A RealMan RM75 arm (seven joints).
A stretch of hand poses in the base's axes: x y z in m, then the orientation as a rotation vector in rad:
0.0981 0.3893 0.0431 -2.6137 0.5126 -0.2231
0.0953 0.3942 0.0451 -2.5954 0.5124 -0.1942
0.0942 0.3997 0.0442 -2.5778 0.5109 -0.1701
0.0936 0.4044 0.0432 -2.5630 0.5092 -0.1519
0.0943 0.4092 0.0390 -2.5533 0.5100 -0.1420
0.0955 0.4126 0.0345 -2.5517 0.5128 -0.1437
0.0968 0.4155 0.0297 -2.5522 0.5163 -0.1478
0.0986 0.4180 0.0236 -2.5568 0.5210 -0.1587
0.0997 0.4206 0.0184 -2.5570 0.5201 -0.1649
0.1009 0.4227 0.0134 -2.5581 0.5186 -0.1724
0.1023 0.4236 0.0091 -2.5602 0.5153 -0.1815
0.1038 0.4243 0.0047 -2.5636 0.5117 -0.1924
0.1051 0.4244 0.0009 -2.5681 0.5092 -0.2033
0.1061 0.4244 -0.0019 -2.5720 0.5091 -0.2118
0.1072 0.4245 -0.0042 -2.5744 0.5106 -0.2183
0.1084 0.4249 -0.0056 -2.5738 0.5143 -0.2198
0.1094 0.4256 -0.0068 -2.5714 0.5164 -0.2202
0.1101 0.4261 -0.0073 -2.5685 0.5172 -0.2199
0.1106 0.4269 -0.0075 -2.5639 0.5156 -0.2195
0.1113 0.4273 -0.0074 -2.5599 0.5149 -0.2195
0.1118 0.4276 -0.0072 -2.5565 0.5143 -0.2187
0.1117 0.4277 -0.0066 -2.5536 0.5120 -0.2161
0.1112 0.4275 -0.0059 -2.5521 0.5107 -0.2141
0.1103 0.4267 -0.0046 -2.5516 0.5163 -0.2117
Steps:
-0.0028 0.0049 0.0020 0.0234 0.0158 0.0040
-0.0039 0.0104 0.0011 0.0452 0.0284 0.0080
-0.0045 0.0151 0.0001 0.0631 0.0376 0.0114
-0.0038 0.0199 -0.0041 0.0742 0.0427 0.0119
-0.0026 0.0233 -0.0086 0.0752 0.0417 0.0095
-0.0013 0.0262 -0.0134 0.0736 0.0397 0.0063
0.0005 0.0287 -0.0195 0.0667 0.0340 0.0014
0.0016 0.0313 -0.0247 0.0654 0.0295 0.0009
0.0028 0.0334 -0.0297 0.0631 0.0242 0.0008
0.0042 0.0343 -0.0340 0.0596 0.0177 0.0017
0.0057 0.0350 -0.0384 0.0545 0.0102 0.0026
0.0070 0.0351 -0.0422 0.0483 0.0031 0.0027
0.0080 0.0351 -0.0450 0.0428 -0.0019 0.0016
0.0091 0.0352 -0.0473 0.0390 -0.0056 -0.0005
0.0103 0.0356 -0.0487 0.0390 -0.0060 -0.0034
0.0113 0.0363 -0.0499 0.0410 -0.0063 -0.0051
0.0120 0.0368 -0.0504 0.0437 -0.0066 -0.0059
0.0125 0.0376 -0.0506 0.0484 -0.0076 -0.0050
0.0132 0.0380 -0.0505 0.0523 -0.0086 -0.0048
0.0137 0.0383 -0.0503 0.0558 -0.0089 -0.0044
0.0136 0.0384 -0.0497 0.0594 -0.0082 -0.0026
0.0131 0.0382 -0.0490 0.0614 -0.0074 -0.0014
0.0122 0.0374 -0.0477 0.0618 -0.0048 -0.0050

